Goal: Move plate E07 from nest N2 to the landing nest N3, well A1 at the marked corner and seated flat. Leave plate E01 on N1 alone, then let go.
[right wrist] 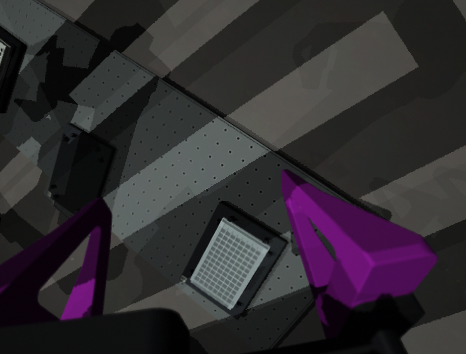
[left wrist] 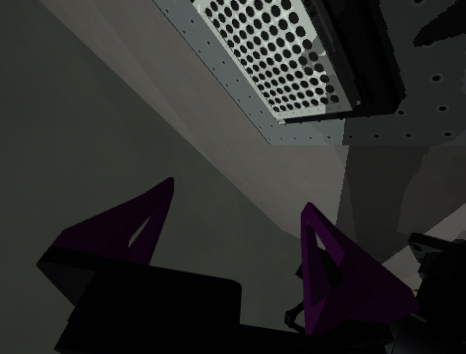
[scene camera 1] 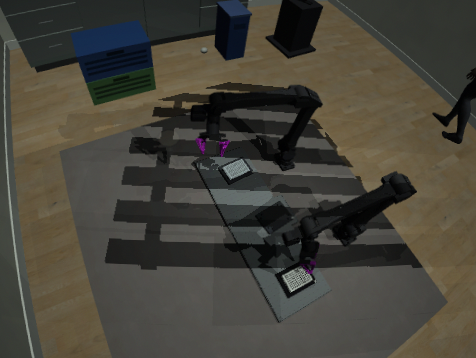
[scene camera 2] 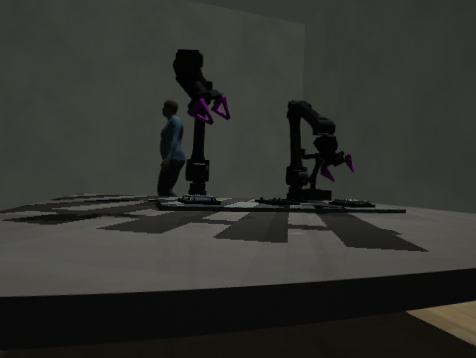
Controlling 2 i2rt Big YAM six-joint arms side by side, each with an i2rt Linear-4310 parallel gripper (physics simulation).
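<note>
A white plate with a square grid [scene camera 1: 236,169] [right wrist: 230,263] sits in a dark nest at the board's upper end in scene camera 1. A white plate with round wells [scene camera 1: 297,279] [left wrist: 265,55] sits in a dark nest at the lower end. An empty dark nest [scene camera 1: 274,217] [right wrist: 82,170] lies between them. Plate and nest labels are not legible. My left gripper [scene camera 1: 309,273] [scene camera 2: 343,176] [left wrist: 239,196] is open and empty, raised near the round-well plate. My right gripper [scene camera 1: 212,154] [scene camera 2: 219,120] [right wrist: 194,191] is open and empty, high above the table beside the grid plate.
The perforated board [scene camera 1: 250,200] [right wrist: 215,145] lies on the grey table [scene camera 1: 165,295] [scene camera 2: 150,265]. Striped shadows cross both. A person [scene camera 1: 462,110] [scene camera 2: 172,140] stands beyond the table. Blue and green cabinets [scene camera 1: 117,62], a blue bin [scene camera 1: 232,32] and a black stand [scene camera 1: 298,22] are farther back.
</note>
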